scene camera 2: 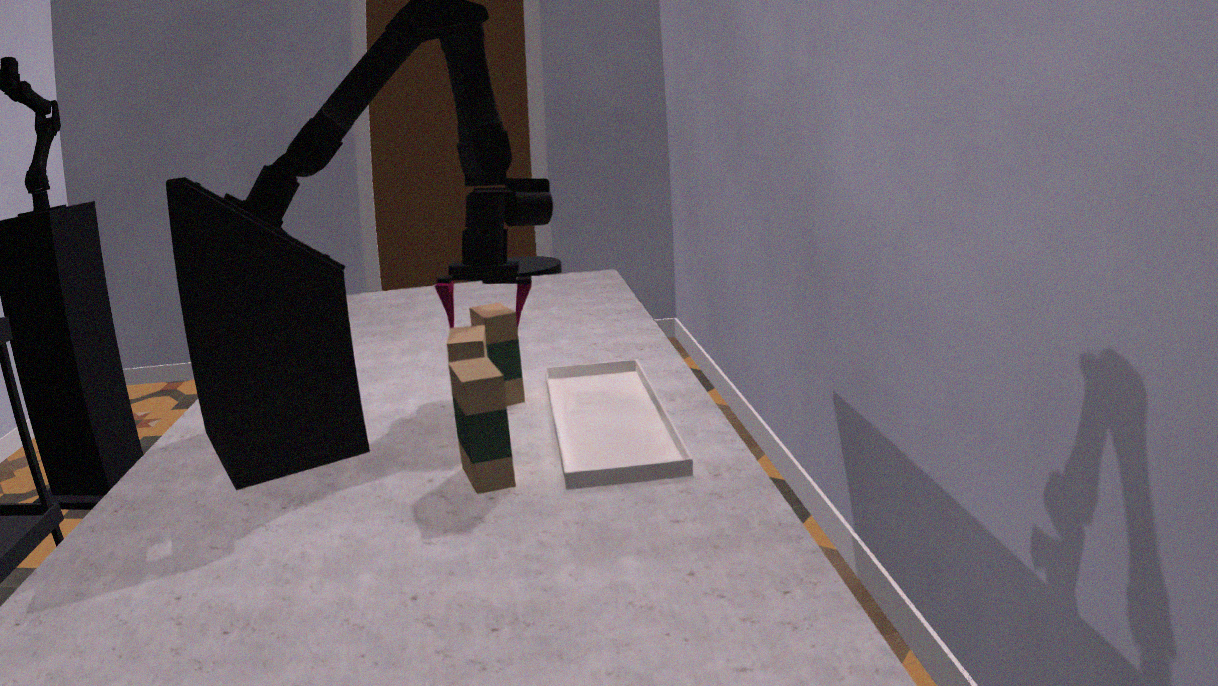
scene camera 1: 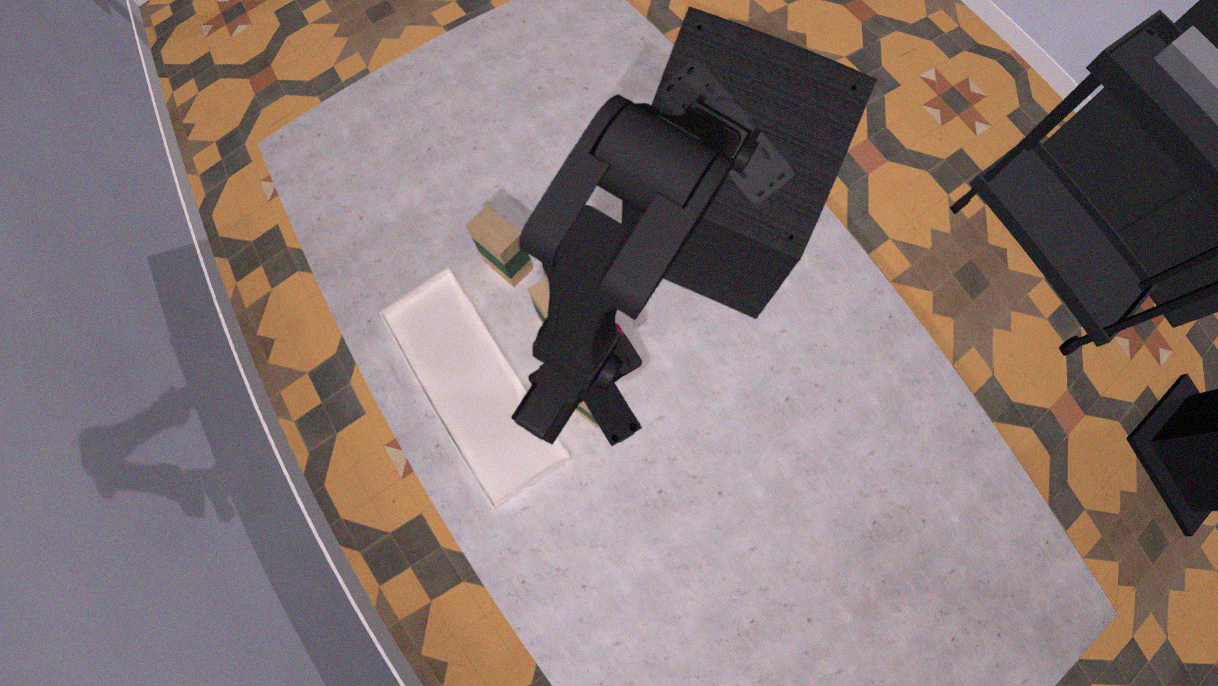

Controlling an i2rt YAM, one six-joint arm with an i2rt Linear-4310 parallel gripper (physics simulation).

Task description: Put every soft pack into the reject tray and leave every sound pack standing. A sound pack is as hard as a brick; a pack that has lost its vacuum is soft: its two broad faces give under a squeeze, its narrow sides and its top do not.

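Places are measured from the arm's base along level axes (x right, y ahead, z up), in centimetres.
Pixels of known places: arm's base, link origin: [scene camera 2: 257, 222].
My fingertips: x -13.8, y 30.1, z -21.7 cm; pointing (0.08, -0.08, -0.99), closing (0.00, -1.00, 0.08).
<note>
Ahead of a thing's pixels: the offset from my fingertips to its top centre. Level surfaces: height alone.
Three tan packs with green bands stand upright. The near pack @[dx +27.4, dy +0.9, dz +2.8 cm] [scene camera 2: 483, 432] [scene camera 1: 501, 247] is close to one tray end. The middle pack @[dx +11.6, dy -0.2, dz +2.8 cm] [scene camera 2: 466, 347] [scene camera 1: 538, 298] is largely hidden, by the near pack in scene camera 2 and by the arm in scene camera 1. The far pack @[dx -1.0, dy +1.5, dz +2.8 cm] [scene camera 2: 504, 359] [scene camera 1: 587, 414] stands beside the tray. The white reject tray @[dx +11.6, dy +16.9, dz -9.0 cm] [scene camera 1: 460, 383] [scene camera 2: 609, 417] holds no pack. My gripper [scene camera 2: 484, 326] points down, open, its magenta fingers apart at about the height of the far pack's top; whether they straddle it or are behind it is unclear. Softness does not show.
The arm's black pedestal [scene camera 1: 733, 272] [scene camera 2: 272, 349] stands on the grey table @[dz -11.2 cm] [scene camera 1: 767, 511] [scene camera 2: 383, 579], across the packs from the tray. A wall [scene camera 2: 937, 213] runs beyond the tray side. A black cart [scene camera 1: 1061, 247] and a second arm on a pedestal [scene camera 2: 89, 340] stand off the table.
</note>
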